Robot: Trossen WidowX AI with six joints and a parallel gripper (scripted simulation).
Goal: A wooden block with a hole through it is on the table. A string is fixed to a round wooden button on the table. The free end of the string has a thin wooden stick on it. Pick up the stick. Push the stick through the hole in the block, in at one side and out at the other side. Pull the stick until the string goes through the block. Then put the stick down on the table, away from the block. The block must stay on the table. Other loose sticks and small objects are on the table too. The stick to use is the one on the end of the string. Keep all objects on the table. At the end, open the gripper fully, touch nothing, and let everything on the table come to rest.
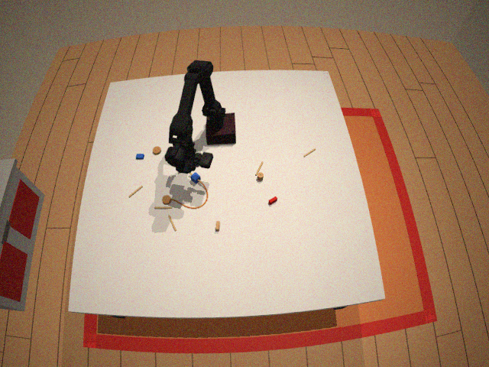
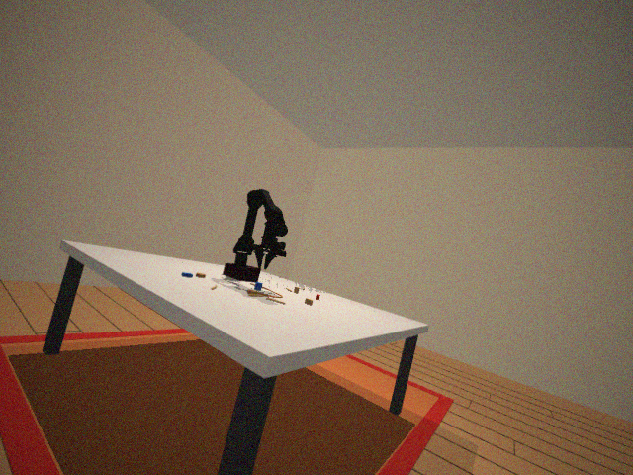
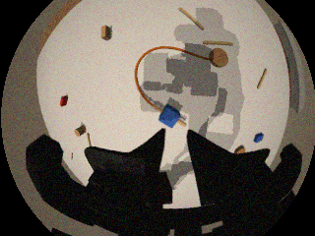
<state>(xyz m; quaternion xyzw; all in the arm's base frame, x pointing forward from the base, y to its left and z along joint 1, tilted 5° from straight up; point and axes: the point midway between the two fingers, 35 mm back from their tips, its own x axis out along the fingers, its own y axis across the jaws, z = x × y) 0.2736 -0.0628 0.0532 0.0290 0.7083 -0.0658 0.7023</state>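
Now: the blue cube 80 mm below my gripper tip and 10 mm to the left of it. Round my gripper tip: flat blue piece (280 mm to the right, 100 mm behind, 90 mm below); then thin stick (80 mm below, 20 mm to the left); then wooden block (200 mm ahead, 130 mm to the left, 80 mm below).
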